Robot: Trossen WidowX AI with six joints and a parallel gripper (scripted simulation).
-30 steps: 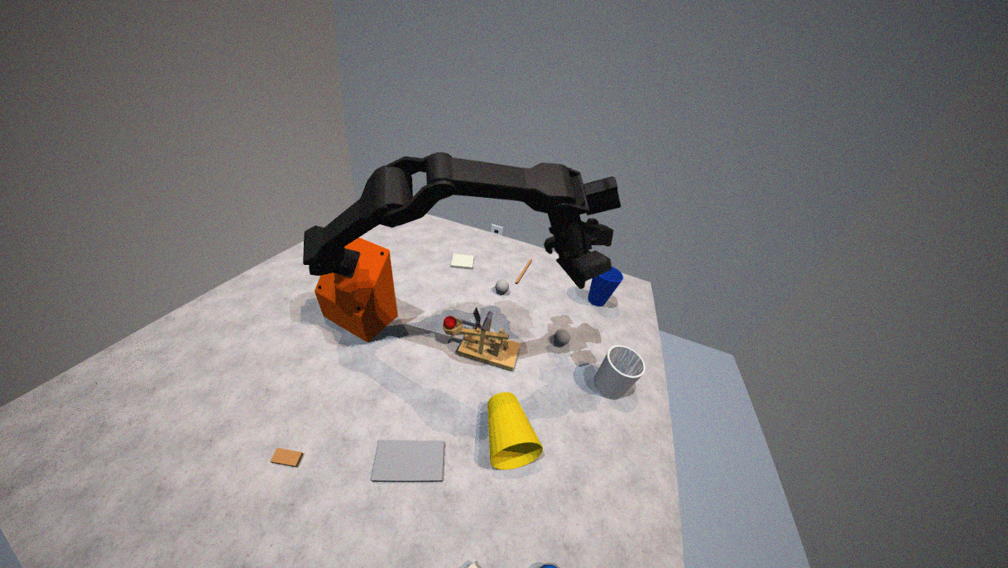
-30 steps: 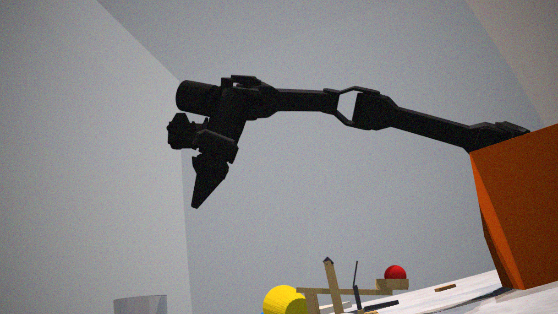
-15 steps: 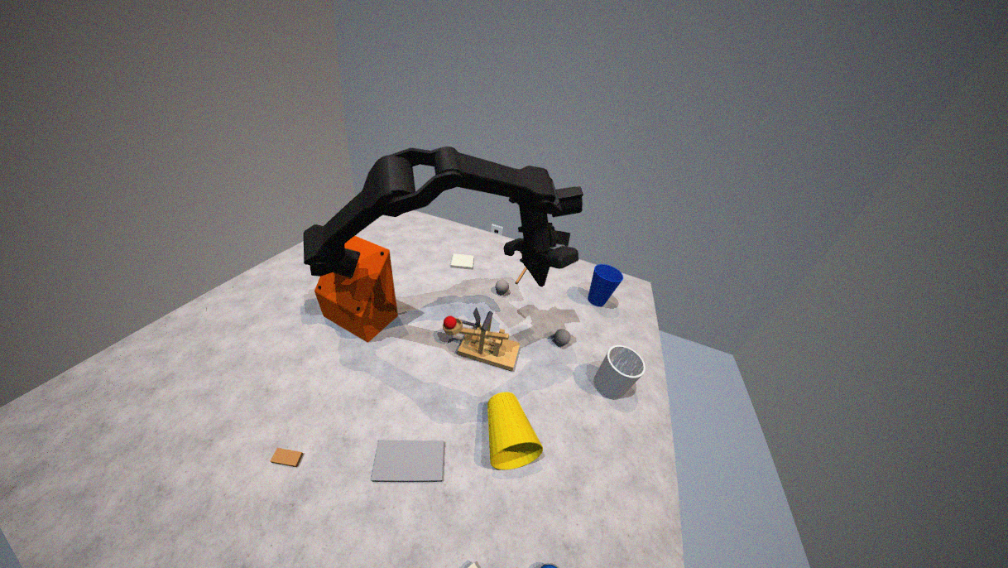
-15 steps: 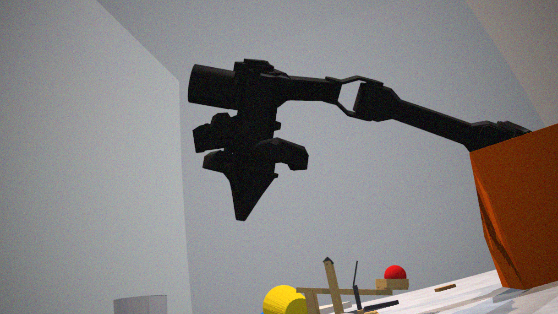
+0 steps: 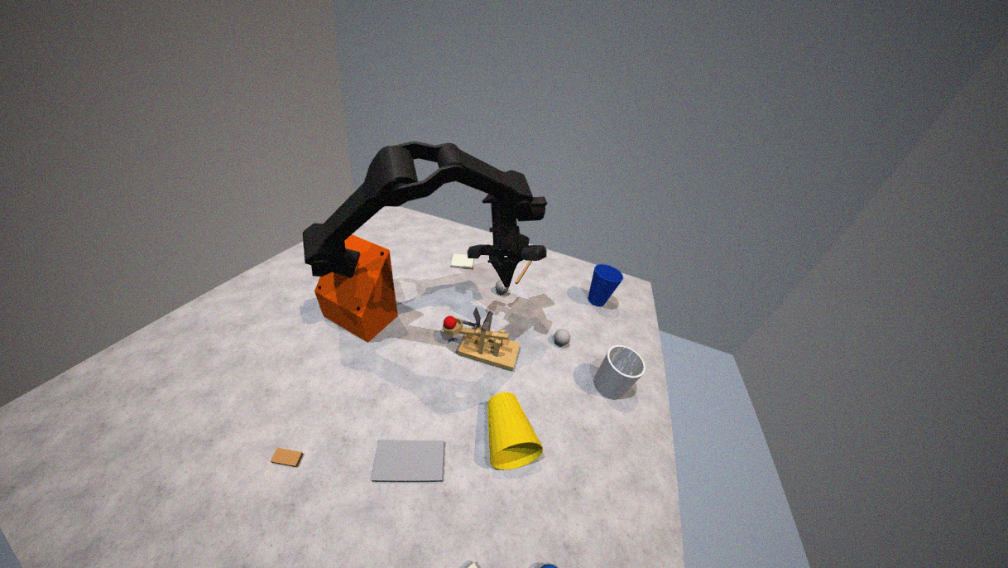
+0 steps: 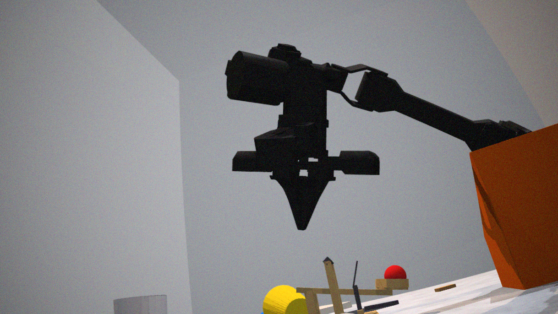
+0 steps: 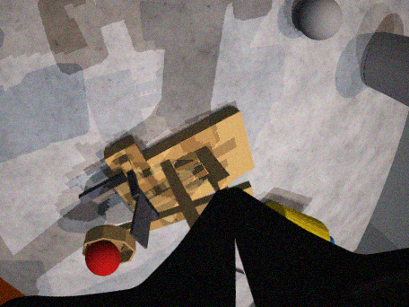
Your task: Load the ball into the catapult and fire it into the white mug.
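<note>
The red ball is 100 mm behind my gripper tip, 100 mm to the right of it and 80 mm below it. Round my gripper tip: white mug 320 mm ahead, 60 mm to the right, 110 mm below; then wooden catapult 30 mm behind, 80 mm to the right, 90 mm below; then stick 10 mm behind, 300 mm to the left, 140 mm below.
</note>
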